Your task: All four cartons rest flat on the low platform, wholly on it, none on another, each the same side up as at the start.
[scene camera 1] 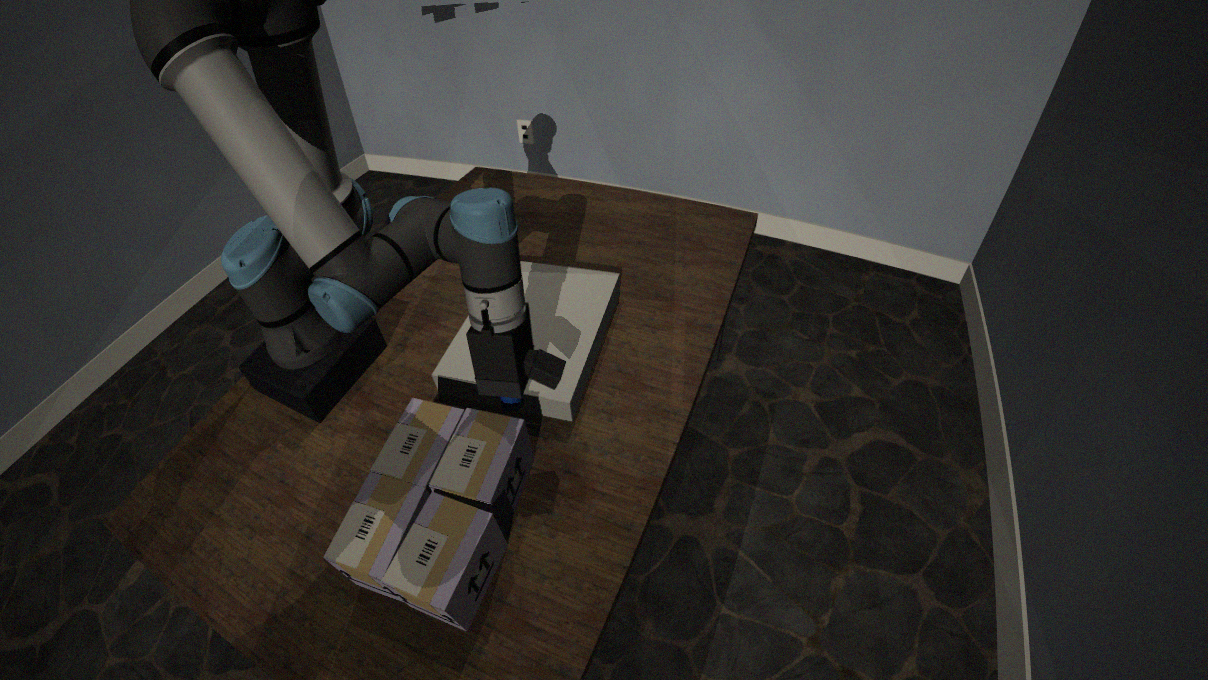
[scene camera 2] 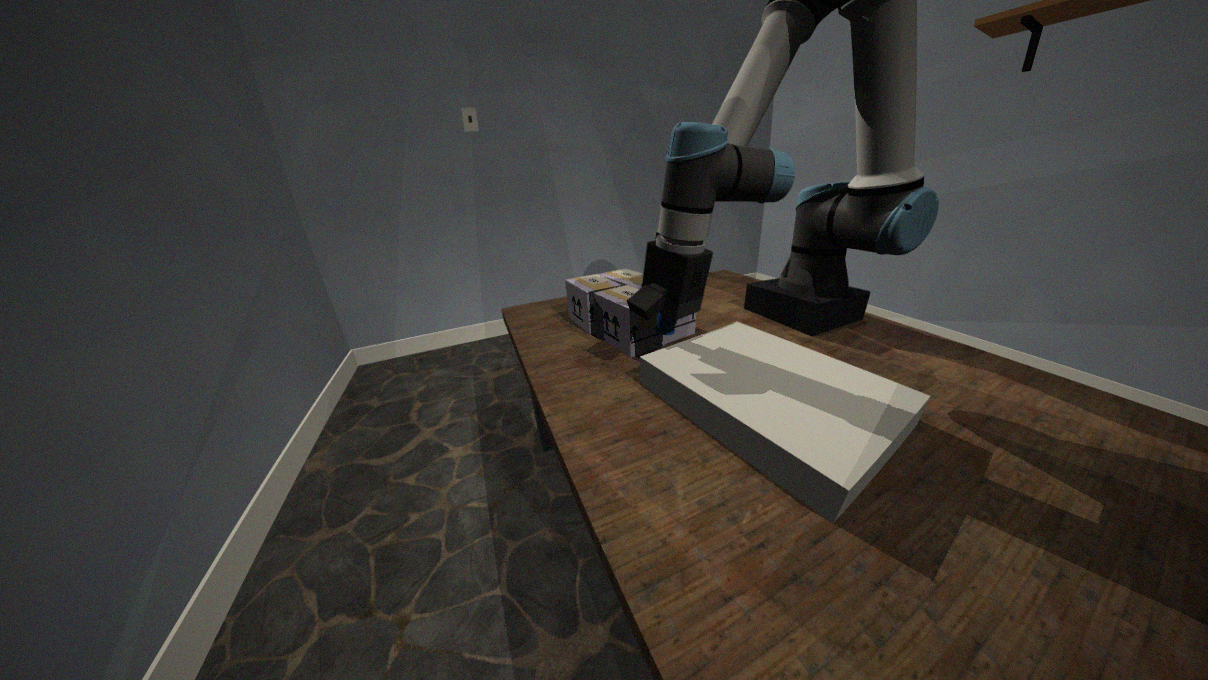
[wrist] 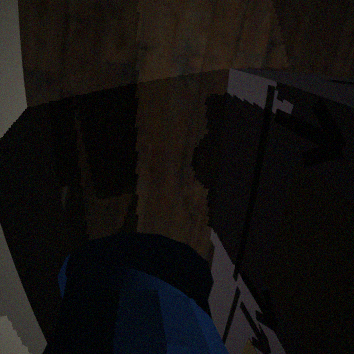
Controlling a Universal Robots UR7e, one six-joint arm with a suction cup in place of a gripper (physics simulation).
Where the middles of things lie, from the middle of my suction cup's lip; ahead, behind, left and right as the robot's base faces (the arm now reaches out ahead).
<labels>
The low white platform [scene camera 2: 821,428] is 3 cm behind my suction cup, 19 cm to the left of it and 5 cm below it.
</labels>
